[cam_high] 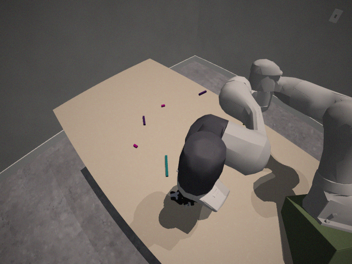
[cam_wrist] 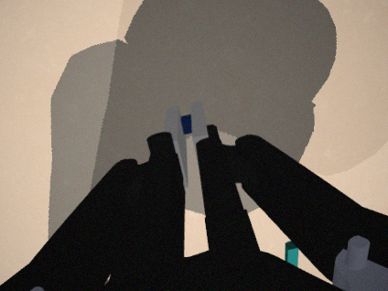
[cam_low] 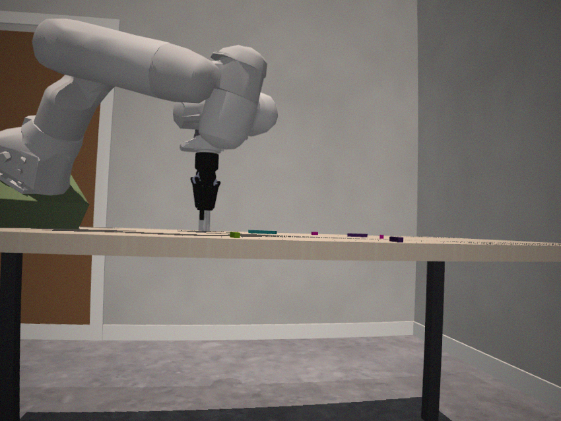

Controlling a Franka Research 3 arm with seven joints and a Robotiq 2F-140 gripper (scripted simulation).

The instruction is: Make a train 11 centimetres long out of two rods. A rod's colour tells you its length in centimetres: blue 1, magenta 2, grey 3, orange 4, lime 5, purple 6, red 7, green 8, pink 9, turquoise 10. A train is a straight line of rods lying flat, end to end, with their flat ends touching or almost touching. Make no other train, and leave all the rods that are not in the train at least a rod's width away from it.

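Now: the blue rod 30 mm below my hand. Round my hand: lime rod: 20 mm behind, 550 mm to the right, 30 mm below; turquoise rod: 170 mm ahead, 90 mm to the right, 30 mm below.
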